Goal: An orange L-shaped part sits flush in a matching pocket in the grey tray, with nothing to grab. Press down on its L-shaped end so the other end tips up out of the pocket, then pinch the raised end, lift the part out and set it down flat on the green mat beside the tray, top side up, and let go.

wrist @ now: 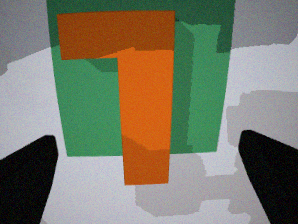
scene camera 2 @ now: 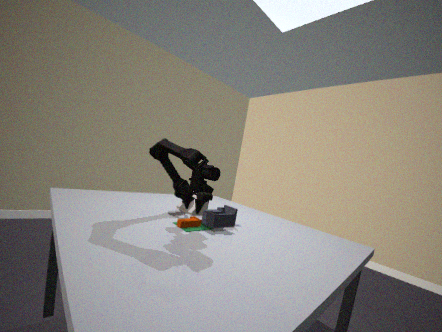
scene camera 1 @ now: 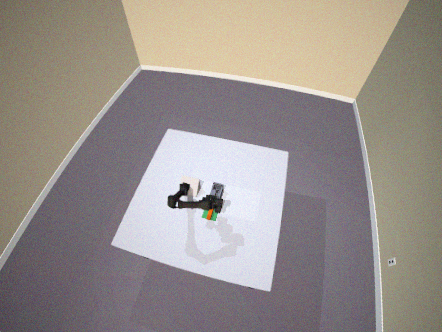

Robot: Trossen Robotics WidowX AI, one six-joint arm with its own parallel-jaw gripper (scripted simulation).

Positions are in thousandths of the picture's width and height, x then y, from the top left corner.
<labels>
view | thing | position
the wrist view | my gripper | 505, 636
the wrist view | orange L-shaped part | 485, 199
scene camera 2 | my gripper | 433, 637
</labels>
